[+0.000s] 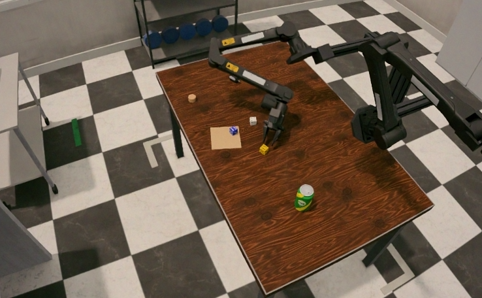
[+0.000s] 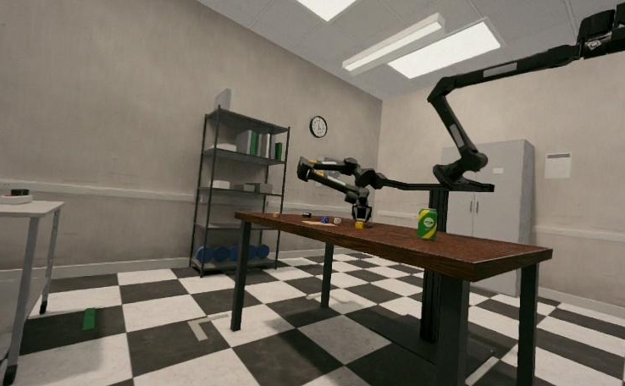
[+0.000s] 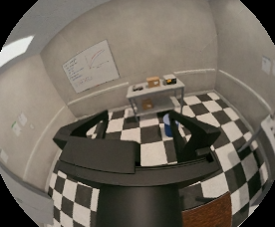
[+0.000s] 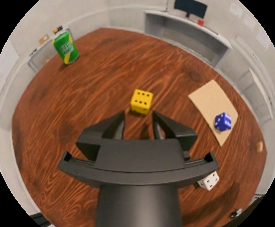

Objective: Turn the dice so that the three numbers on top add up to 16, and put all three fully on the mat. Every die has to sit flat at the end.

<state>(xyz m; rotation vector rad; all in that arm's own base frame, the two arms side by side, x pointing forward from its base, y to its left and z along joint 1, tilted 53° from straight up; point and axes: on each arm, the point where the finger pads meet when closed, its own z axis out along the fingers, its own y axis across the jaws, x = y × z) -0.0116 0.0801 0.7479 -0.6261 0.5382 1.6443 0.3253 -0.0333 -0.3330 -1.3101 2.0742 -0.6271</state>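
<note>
My right gripper is now 3 cm short of the yellow die, 2 cm to the right of it and 2 cm above it. Also, from my right hand: tan mat 16 cm ahead, 14 cm to the right, 3 cm below; blue die 11 cm ahead, 15 cm to the right, 2 cm below; white die 1 cm behind, 17 cm to the right, 2 cm below.
</note>
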